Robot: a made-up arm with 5 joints.
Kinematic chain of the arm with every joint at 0, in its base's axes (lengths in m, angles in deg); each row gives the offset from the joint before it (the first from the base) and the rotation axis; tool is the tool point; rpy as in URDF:
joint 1: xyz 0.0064 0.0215 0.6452 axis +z
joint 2: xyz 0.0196 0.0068 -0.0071 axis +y
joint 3: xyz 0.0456 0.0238 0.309 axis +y
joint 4: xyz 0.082 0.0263 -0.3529 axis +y
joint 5: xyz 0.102 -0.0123 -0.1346 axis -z
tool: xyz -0.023 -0.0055 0.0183 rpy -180 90 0
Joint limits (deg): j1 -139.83..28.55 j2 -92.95..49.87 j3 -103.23..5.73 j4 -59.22..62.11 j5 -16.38..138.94
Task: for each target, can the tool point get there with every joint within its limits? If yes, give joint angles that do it. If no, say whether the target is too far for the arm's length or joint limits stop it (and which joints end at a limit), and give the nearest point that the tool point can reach.
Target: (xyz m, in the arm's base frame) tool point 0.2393 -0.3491 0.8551
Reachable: yes | joints -66.82 -18.42 -33.21 -22.31 99.39
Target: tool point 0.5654 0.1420 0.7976
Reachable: yes | joints 5.55 3.40 -68.19 41.30 77.49
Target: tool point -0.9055 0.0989 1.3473
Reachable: no: too far | nearest point -0.5812 0.0714 1.1004 | short by 0.408 m
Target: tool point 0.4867 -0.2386 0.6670
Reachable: yes | joints -32.56 13.17 -48.63 -11.48 0.46
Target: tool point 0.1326 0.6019 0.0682
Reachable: no: joint limits stop it (at a limit: joint 1, joint 2) | nearest point 0.2889 0.2510 0.2846 | short by 0.441 m
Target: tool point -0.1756 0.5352 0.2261
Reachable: no: joint limits stop it (at a limit: joint 1, joint 2) | nearest point 0.0752 0.1364 0.3120 | short by 0.479 m
